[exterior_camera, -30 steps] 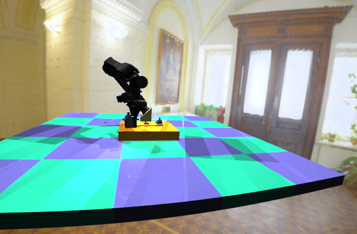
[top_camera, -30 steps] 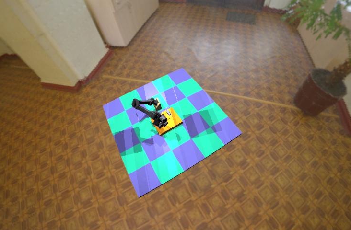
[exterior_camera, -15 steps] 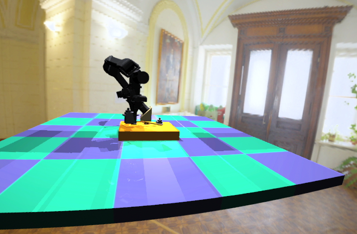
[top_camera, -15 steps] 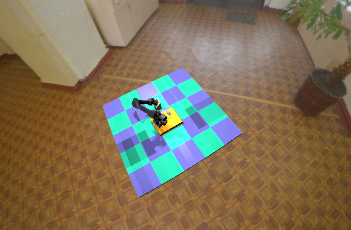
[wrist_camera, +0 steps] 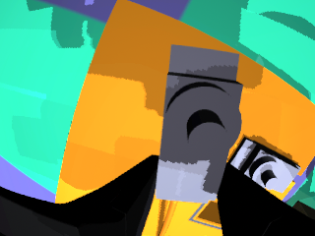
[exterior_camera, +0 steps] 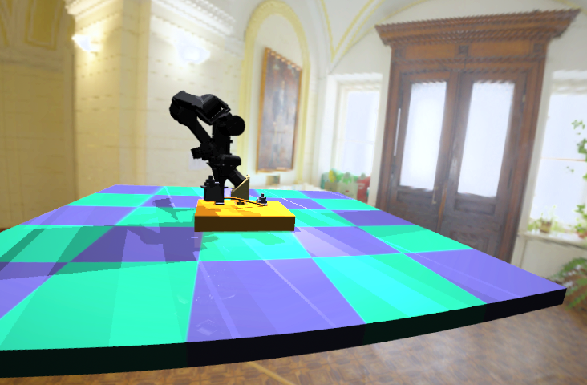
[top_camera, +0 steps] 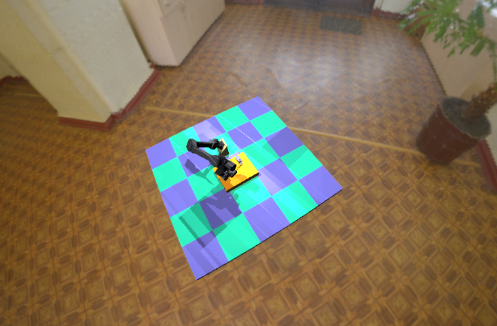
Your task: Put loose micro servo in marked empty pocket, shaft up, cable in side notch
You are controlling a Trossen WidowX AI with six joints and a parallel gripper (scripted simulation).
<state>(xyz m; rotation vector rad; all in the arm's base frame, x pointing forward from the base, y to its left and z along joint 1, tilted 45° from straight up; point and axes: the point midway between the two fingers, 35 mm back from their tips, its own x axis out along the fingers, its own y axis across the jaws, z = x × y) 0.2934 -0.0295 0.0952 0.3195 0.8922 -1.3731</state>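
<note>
Now: gripper tip 1 cm short of the orange deck, 8 cm to the right of it and 10 cm above it.
</note>
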